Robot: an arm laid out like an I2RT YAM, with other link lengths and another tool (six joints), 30 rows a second.
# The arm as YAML. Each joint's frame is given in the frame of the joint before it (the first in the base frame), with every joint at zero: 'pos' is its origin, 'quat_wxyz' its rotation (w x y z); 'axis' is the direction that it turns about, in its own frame. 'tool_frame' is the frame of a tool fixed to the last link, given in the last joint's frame.
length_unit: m
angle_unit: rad
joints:
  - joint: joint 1
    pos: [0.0, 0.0, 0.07]
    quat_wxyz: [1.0, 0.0, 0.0, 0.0]
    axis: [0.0, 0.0, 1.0]
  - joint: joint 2
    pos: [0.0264, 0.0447, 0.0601]
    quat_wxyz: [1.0, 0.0, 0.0, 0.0]
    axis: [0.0, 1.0, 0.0]
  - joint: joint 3
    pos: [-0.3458, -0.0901, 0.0]
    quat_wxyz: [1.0, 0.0, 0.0, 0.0]
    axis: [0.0, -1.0, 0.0]
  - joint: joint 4
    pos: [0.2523, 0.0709, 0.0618]
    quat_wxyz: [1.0, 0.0, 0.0, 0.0]
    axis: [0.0, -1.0, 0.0]
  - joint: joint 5
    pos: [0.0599, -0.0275, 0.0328]
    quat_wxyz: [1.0, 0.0, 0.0, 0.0]
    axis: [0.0, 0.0, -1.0]
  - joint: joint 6
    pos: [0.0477, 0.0, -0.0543]
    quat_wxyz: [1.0, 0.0, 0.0, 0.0]
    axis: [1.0, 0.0, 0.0]
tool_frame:
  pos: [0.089, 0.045, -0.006]
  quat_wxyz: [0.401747, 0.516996, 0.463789, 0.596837]
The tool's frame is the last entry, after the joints.
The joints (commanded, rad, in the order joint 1, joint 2, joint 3, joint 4, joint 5, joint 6), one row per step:
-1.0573, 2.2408, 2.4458, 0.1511, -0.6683, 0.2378
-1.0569, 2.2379, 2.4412, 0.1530, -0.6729, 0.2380
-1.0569, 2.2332, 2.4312, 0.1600, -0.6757, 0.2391
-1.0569, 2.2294, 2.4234, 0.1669, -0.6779, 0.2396
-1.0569, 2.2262, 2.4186, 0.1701, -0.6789, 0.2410
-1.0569, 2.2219, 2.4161, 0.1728, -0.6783, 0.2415
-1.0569, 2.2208, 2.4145, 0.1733, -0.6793, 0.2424
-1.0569, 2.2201, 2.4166, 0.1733, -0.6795, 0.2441
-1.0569, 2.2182, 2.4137, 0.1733, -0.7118, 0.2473
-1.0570, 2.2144, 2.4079, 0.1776, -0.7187, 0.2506
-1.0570, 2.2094, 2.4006, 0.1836, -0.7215, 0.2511
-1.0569, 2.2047, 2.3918, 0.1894, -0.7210, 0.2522
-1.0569, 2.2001, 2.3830, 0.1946, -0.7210, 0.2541
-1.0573, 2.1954, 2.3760, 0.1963, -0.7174, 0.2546
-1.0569, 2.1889, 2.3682, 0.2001, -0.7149, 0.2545
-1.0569, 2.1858, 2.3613, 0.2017, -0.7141, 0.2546
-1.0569, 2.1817, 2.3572, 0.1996, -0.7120, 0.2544
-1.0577, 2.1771, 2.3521, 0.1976, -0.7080, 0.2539
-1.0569, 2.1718, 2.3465, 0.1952, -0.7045, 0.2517
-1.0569, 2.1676, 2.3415, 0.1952, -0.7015, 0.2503
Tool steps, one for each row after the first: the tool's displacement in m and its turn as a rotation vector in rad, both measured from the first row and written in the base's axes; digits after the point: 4 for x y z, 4 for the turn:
0.0000, 0.0013, 0.0001, -0.0008, 0.0012, 0.0048
-0.0004, 0.0024, 0.0000, -0.0018, 0.0009, 0.0077
-0.0007, 0.0033, 0.0002, -0.0042, 0.0000, 0.0099
-0.0011, 0.0041, 0.0007, -0.0045, -0.0010, 0.0112
-0.0018, 0.0053, 0.0027, -0.0079, -0.0035, 0.0108
-0.0020, 0.0057, 0.0028, -0.0073, -0.0035, 0.0120
-0.0023, 0.0063, 0.0040, -0.0082, -0.0053, 0.0126
-0.0022, 0.0110, 0.0028, -0.0100, 0.0042, 0.0437
-0.0026, 0.0128, 0.0032, -0.0102, 0.0042, 0.0509
-0.0032, 0.0142, 0.0041, -0.0135, 0.0032, 0.0536
-0.0037, 0.0150, 0.0044, -0.0139, 0.0019, 0.0536
-0.0041, 0.0158, 0.0045, -0.0131, 0.0009, 0.0541
-0.0048, 0.0161, 0.0051, -0.0115, -0.0001, 0.0505
-0.0055, 0.0174, 0.0065, -0.0133, -0.0021, 0.0485
-0.0057, 0.0177, 0.0060, -0.0112, -0.0013, 0.0478
-0.0063, 0.0183, 0.0066, -0.0091, -0.0009, 0.0458
-0.0073, 0.0185, 0.0072, -0.0067, -0.0009, 0.0411
-0.0076, 0.0195, 0.0079, -0.0057, 0.0000, 0.0381
-0.0081, 0.0200, 0.0085, -0.0058, -0.0001, 0.0349

